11 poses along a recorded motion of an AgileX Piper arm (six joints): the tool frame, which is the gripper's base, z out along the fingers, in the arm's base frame.
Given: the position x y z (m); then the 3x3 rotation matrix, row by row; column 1 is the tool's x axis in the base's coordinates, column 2 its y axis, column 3 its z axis. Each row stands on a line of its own.
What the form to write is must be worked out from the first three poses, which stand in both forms.
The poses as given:
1:
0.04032, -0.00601, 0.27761
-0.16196, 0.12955, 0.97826
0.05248, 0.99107, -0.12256
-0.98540, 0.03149, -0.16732
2:
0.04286, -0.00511, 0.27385
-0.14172, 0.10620, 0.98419
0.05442, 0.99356, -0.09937
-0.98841, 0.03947, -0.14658
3:
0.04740, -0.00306, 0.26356
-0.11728, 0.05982, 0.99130
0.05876, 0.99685, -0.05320
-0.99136, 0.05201, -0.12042
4:
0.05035, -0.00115, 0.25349
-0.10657, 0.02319, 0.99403
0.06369, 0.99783, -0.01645
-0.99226, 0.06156, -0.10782
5:
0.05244, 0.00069, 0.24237
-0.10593, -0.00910, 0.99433
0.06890, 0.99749, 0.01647
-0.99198, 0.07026, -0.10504
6:
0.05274, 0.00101, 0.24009
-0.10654, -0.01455, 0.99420
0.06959, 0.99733, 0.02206
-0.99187, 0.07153, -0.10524
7:
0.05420, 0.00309, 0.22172
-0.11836, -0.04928, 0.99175
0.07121, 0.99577, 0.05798
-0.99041, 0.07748, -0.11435
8:
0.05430, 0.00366, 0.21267
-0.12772, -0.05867, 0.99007
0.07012, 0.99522, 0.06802
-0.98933, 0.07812, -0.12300
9:
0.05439, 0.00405, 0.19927
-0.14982, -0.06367, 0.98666
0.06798, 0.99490, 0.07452
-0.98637, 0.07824, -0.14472
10:
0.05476, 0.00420, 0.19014
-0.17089, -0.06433, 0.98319
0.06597, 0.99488, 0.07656
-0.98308, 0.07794, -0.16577
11:
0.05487, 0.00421, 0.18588
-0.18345, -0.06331, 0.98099
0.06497, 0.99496, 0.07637
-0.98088, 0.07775, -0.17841
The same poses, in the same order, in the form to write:
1: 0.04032, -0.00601, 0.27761, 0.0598, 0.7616, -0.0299, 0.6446
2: 0.04286, -0.00511, 0.27385, 0.0532, 0.7553, -0.0198, 0.6529
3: 0.04740, -0.00306, 0.26356, 0.0397, 0.7474, -0.0004, 0.6632
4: 0.05035, -0.00115, 0.25349, 0.0292, 0.7437, 0.0152, 0.6677
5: 0.05244, 0.00069, 0.24237, 0.0201, 0.7430, 0.0292, 0.6683
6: 0.05274, 0.00101, 0.24009, 0.0185, 0.7432, 0.0315, 0.6681
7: 0.05420, 0.00309, 0.22172, 0.0073, 0.7464, 0.0454, 0.6639
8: 0.05430, 0.00366, 0.21267, 0.0038, 0.7493, 0.0488, 0.6604
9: 0.05439, 0.00405, 0.19927, 0.0014, 0.7565, 0.0505, 0.6520
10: 0.05476, 0.00420, 0.19014, 0.0005, 0.7635, 0.0506, 0.6439
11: 0.05487, 0.00421, 0.18588, 0.0005, 0.7676, 0.0502, 0.6390
